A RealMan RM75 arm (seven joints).
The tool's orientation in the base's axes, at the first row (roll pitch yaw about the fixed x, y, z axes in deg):
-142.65, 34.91, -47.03
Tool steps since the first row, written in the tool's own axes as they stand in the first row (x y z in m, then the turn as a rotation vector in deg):
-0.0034, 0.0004, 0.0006, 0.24, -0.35, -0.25
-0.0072, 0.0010, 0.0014, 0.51, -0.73, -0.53
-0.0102, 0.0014, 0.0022, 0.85, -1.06, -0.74
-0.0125, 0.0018, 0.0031, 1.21, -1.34, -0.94
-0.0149, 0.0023, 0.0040, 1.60, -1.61, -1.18
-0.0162, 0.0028, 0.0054, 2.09, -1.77, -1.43
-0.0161, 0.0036, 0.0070, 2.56, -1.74, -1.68
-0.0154, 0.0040, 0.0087, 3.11, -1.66, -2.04
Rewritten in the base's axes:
-0.0021, 0.0024, 0.0014, 0.39, -0.23, 0.20
-0.0047, 0.0051, 0.0027, 0.81, -0.49, 0.42
-0.0066, 0.0074, 0.0037, 1.24, -0.76, 0.52
-0.0080, 0.0093, 0.0042, 1.65, -1.04, 0.59
-0.0097, 0.0113, 0.0048, 2.05, -1.38, 0.65
-0.0106, 0.0129, 0.0044, 2.43, -1.81, 0.62
-0.0110, 0.0138, 0.0029, 2.63, -2.29, 0.50
-0.0107, 0.0146, 0.0012, 2.82, -2.91, 0.38

